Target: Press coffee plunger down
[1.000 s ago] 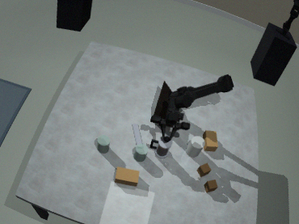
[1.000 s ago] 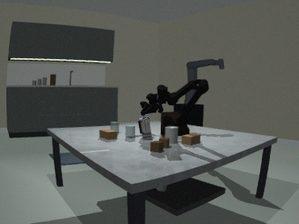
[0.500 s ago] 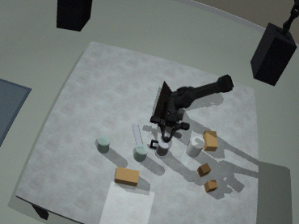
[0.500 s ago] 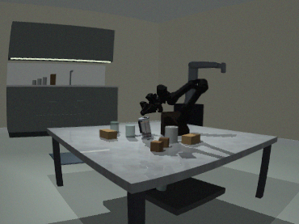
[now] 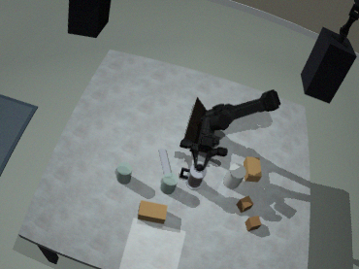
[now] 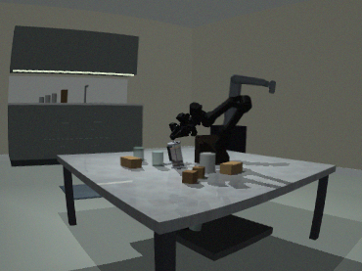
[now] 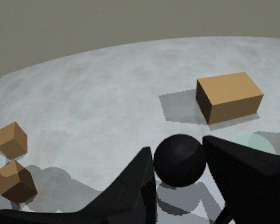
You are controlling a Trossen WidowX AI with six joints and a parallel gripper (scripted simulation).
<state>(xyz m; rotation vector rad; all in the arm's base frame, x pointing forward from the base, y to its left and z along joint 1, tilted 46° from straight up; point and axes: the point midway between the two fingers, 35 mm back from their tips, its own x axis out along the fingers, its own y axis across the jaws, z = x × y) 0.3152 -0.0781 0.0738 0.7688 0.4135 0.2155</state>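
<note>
Now: gripper tip 8 cm above the coffee press, 2 cm past it and 1 cm to the left of it. The rest, counted from my gripper tip: white cylinder: 18 cm to the left, 12 cm below, 9 cm behind.
</note>
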